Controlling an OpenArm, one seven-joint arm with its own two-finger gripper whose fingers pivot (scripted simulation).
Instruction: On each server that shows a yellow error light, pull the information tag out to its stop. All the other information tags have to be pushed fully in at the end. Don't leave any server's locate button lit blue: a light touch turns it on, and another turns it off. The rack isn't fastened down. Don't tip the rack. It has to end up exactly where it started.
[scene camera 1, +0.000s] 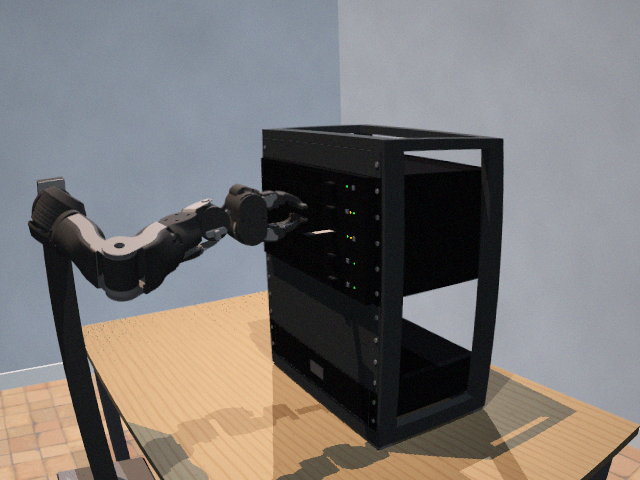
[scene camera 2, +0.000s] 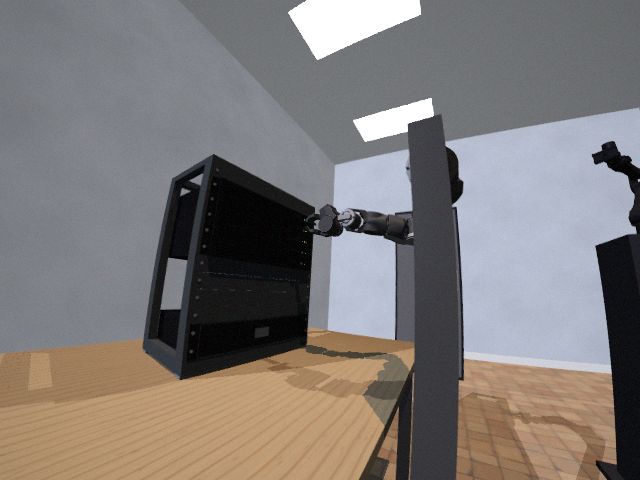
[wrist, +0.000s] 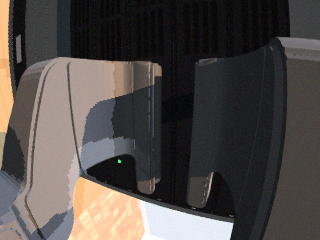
Note:
I see my gripper (scene camera 1: 301, 210) and a dark post (scene camera 2: 436, 351).
My gripper is seen too in scene camera 2 (scene camera 2: 309, 226) and in the wrist view (wrist: 179, 131).

